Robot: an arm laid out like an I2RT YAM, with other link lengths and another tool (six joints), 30 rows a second.
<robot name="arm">
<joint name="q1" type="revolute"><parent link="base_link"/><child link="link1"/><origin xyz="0.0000 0.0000 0.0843"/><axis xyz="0 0 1"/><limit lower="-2.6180" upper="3.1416"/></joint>
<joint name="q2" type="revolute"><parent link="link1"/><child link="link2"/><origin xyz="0.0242 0.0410 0.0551"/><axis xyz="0 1 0"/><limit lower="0.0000" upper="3.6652"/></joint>
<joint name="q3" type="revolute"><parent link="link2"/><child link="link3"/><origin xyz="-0.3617 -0.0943 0.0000"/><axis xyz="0 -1 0"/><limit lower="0.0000" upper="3.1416"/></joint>
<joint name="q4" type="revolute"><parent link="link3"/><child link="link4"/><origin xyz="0.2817 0.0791 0.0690"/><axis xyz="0 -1 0"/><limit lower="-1.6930" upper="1.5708"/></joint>
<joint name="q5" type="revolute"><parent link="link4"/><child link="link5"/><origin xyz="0.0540 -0.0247 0.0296"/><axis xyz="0 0 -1"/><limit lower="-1.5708" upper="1.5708"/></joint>
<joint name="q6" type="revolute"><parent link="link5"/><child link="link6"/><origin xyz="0.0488 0.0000 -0.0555"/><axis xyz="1 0 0"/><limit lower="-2.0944" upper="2.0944"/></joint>
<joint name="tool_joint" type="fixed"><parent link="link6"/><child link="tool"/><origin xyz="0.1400 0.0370 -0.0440" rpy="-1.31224 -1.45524 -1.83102"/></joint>
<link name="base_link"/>
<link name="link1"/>
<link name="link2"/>
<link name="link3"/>
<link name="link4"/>
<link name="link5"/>
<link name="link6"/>
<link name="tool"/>
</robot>
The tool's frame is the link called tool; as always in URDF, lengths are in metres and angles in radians.
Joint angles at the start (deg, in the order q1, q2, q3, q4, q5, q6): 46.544, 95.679, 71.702, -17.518, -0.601, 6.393
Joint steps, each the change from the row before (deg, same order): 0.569, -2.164, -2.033, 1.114, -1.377, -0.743; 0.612, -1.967, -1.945, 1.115, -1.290, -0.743; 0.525, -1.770, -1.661, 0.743, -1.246, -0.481; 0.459, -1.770, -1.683, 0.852, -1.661, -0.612; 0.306, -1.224, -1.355, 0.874, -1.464, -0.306; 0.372, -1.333, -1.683, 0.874, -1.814, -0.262; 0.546, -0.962, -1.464, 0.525, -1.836, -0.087; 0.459, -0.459, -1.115, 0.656, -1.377, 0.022; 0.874, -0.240, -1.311, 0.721, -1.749, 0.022; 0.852, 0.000, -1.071, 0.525, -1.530, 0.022; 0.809, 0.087, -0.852, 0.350, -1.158, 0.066; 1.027, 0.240, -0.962, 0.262, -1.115, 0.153; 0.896, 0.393, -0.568, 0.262, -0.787, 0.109; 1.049, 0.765, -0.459, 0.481, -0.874, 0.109
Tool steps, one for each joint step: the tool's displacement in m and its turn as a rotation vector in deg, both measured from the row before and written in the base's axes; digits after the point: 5 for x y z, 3 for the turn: -0.01364, -0.00176, 0.00509, 1.152, -0.616, 2.096; -0.01319, -0.00152, 0.00378, 1.033, -0.606, 2.079; -0.01234, -0.00189, 0.00328, 0.928, -0.292, 1.798; -0.01290, -0.00173, 0.00329, 1.101, -0.259, 2.145; -0.00973, -0.00080, 0.00169, 1.007, -0.033, 1.659; -0.01232, -0.00149, 0.00015, 0.992, 0.287, 1.987; -0.01327, -0.00061, -0.00165, 0.684, 0.746, 2.081; -0.00947, 0.00053, -0.00243, 0.527, 0.638, 1.560; -0.01351, 0.00185, -0.00484, 0.388, 1.039, 2.273; -0.01223, 0.00174, -0.00521, 0.144, 1.072, 2.067; -0.01052, 0.00136, -0.00480, -0.025, 0.966, 1.693; -0.01224, 0.00118, -0.00666, -0.315, 1.231, 1.816; -0.00916, 0.00190, -0.00509, -0.263, 0.894, 1.445; -0.00951, 0.00350, -0.00607, -0.280, 0.966, 1.658
